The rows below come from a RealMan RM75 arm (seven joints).
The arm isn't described. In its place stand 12 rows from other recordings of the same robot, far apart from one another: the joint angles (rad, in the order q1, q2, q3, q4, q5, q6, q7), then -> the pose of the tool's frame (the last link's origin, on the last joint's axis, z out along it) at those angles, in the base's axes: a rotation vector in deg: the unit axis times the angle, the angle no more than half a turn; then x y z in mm.
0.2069 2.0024 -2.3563 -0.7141 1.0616 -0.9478 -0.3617 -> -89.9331 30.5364 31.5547 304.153 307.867 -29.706
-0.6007 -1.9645 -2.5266 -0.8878 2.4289 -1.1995 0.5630 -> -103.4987 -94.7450 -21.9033 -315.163 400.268 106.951
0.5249 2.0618 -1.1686 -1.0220 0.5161 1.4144 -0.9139 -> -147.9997 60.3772 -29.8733 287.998 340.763 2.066
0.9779 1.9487 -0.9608 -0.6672 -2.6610 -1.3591 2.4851 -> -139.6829 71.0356 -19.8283 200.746 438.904 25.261
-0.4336 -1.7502 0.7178 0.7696 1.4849 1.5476 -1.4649 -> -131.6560 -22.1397 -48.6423 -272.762 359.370 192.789
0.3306 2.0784 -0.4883 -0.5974 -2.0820 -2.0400 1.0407 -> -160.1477 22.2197 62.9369 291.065 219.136 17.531
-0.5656 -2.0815 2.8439 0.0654 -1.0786 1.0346 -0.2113 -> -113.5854 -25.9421 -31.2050 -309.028 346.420 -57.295
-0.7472 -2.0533 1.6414 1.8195 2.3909 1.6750 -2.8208 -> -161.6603 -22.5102 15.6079 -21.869 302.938 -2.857
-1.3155 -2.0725 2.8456 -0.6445 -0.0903 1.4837 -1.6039 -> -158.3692 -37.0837 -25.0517 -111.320 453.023 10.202
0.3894 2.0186 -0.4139 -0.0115 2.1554 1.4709 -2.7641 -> -83.0122 25.8098 49.3313 356.509 300.040 56.975
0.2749 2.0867 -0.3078 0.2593 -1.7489 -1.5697 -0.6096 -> -112.8113 -19.1552 29.7885 292.774 198.180 -85.231
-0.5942 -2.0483 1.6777 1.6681 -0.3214 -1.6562 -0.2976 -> -115.6662 -75.1946 23.8787 -134.078 336.755 9.490
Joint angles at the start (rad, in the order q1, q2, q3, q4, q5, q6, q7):
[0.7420 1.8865 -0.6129 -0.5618 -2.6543 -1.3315 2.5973]
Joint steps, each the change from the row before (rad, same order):
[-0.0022 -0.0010 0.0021 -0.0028 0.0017 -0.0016 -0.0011]
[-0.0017 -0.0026 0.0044 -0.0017 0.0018 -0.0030 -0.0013]
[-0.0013 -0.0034 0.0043 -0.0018 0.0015 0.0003 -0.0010]
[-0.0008 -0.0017 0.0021 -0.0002 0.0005 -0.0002 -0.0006]
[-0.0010 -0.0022 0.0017 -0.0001 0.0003 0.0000 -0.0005]
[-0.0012 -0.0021 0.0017 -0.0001 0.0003 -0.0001 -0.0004]
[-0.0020 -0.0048 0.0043 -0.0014 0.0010 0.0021 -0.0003]
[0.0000 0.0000 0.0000 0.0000 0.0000 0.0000 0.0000]
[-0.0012 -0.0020 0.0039 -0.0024 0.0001 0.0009 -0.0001]
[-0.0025 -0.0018 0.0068 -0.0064 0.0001 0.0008 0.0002]
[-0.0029 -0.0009 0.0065 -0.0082 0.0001 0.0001 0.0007]
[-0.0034 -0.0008 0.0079 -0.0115 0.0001 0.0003 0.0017]
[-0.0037 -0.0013 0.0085 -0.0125 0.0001 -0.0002 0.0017]
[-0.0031 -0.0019 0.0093 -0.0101 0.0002 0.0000 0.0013]
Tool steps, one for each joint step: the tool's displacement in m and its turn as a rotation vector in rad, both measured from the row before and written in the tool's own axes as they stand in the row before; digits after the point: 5 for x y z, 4 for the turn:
[-0.00010 -0.00078 -0.00097 -0.0009 -0.0030 0.0014]
[-0.00036 -0.00097 -0.00152 -0.0021 -0.0035 0.0027]
[-0.00109 -0.00130 -0.00186 0.0005 -0.0069 0.0024]
[-0.00029 -0.00072 -0.00080 0.0001 -0.0024 0.0015]
[-0.00032 -0.00095 -0.00095 0.0009 -0.0024 0.0015]
[-0.00022 -0.00099 -0.00091 0.0009 -0.0022 0.0017]
[-0.00132 -0.00212 -0.00233 0.0030 -0.0086 0.0037]
[0.00000 0.00000 0.00000 0.0000 0.0000 0.0000]
[-0.00088 -0.00110 -0.00141 0.0013 -0.0060 0.0024]
[-0.00132 -0.00157 -0.00221 0.0017 -0.0104 0.0039]
[-0.00123 -0.00143 -0.00218 0.0016 -0.0104 0.0038]
[-0.00180 -0.00164 -0.00283 0.0024 -0.0138 0.0047]
[-0.00200 -0.00188 -0.00326 0.0028 -0.0148 0.0049]
[-0.00193 -0.00188 -0.00311 0.0020 -0.0141 0.0056]

